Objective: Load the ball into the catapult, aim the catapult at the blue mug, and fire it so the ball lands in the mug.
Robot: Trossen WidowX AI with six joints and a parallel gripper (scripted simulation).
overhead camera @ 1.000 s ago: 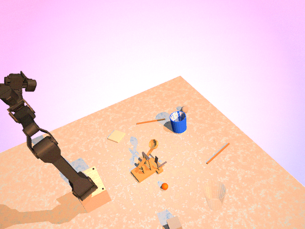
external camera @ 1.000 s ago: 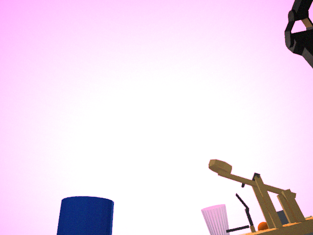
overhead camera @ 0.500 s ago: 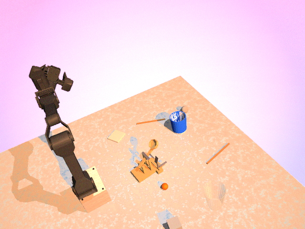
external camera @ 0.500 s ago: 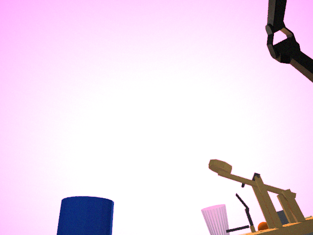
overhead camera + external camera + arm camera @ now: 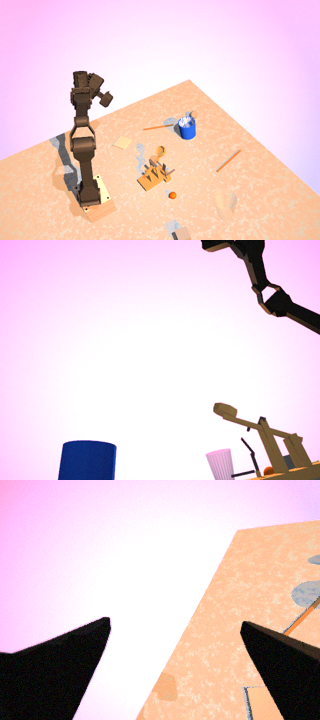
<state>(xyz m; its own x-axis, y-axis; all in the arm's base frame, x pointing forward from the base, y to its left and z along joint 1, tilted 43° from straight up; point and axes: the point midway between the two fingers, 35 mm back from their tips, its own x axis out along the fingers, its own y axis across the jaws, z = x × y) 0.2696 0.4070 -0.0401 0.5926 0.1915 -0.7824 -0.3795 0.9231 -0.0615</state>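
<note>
Right now the wooden catapult is 5 cm ahead of my gripper tip, 35 cm to the right of it and 31 cm below it. Also, from my gripper tip: blue mug (32 cm ahead, 21 cm to the right, 36 cm below); then small box (4 cm behind, 67 cm to the right, 36 cm below); then orange ball (4 cm ahead, 49 cm to the right, 37 cm below).
</note>
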